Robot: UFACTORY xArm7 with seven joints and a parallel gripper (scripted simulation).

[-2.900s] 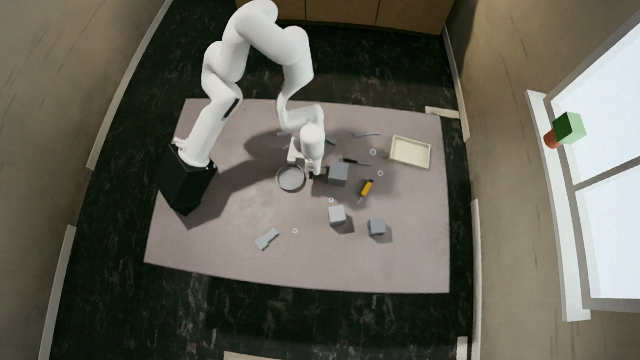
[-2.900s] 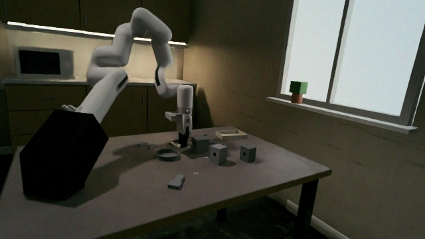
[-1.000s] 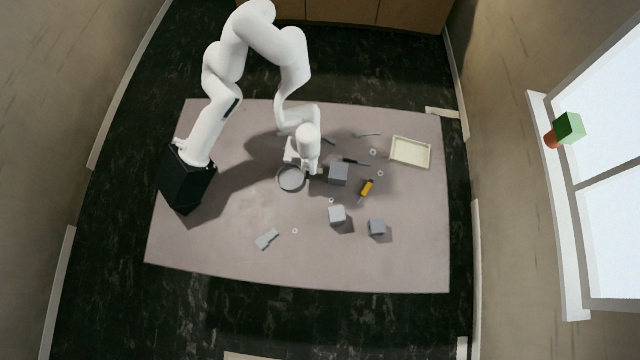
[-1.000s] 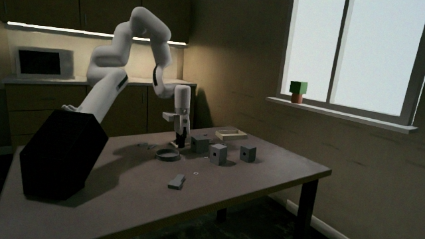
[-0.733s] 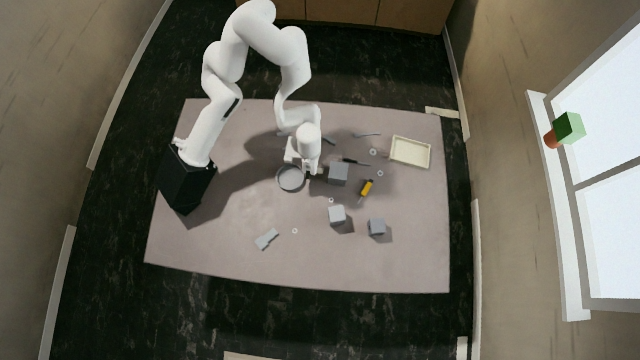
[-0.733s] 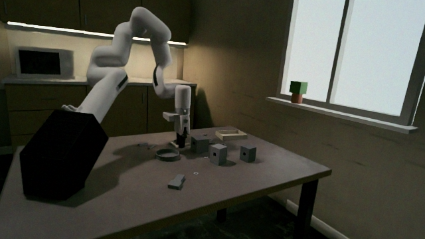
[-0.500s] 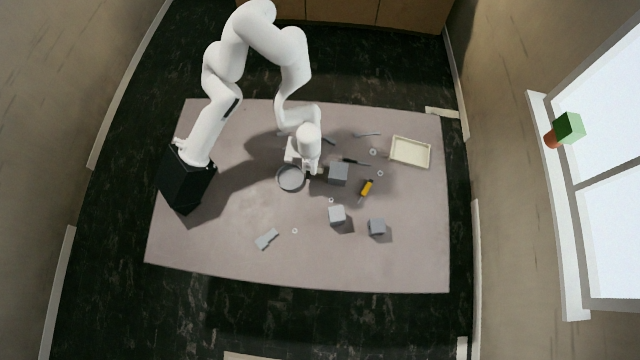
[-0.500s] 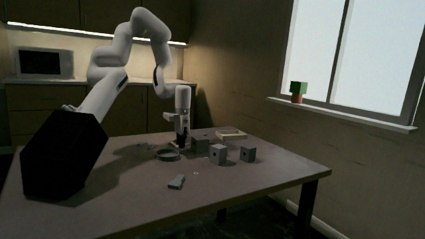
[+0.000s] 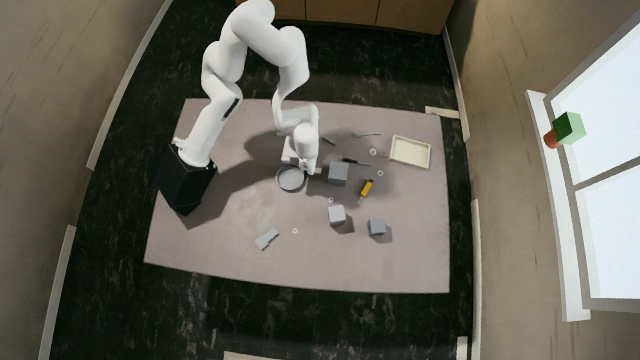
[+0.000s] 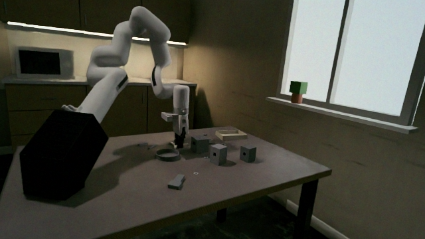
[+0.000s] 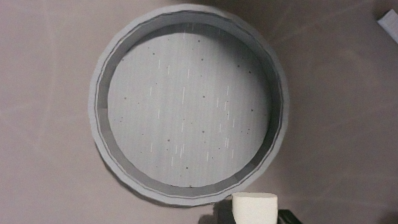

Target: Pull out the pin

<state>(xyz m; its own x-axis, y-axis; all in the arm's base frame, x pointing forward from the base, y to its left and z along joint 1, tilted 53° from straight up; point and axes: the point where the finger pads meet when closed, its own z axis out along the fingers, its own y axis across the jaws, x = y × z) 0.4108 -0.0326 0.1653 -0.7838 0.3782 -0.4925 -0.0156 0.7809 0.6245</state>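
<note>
Now: the round grey dish 70 mm behind my hand, 40 mm to the right of it and 40 mm below it. From my hand the other things lie so: cream tray 410 mm ahead, 160 mm to the left, 40 mm below.
</note>
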